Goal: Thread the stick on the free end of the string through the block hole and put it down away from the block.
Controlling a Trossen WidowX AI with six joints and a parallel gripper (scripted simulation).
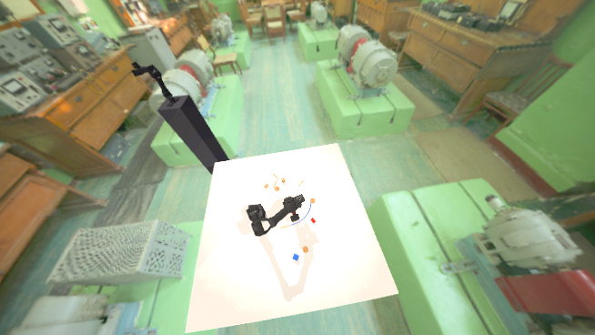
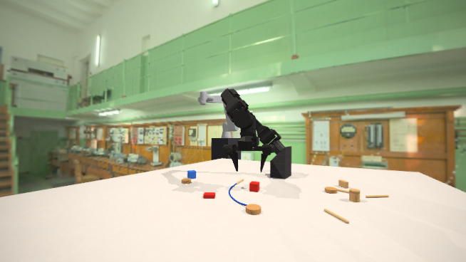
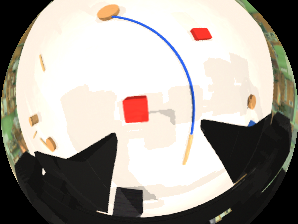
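The red cube is 30 mm to the left of my gripper tip and 50 mm below it. From my gripper tip the other things lie so: thin wooden stick 50 mm behind, 80 mm to the right, 60 mm below; flat red piece 160 mm ahead, 50 mm to the right, 60 mm below; round wooden button 160 mm ahead, 120 mm to the left, 60 mm below.
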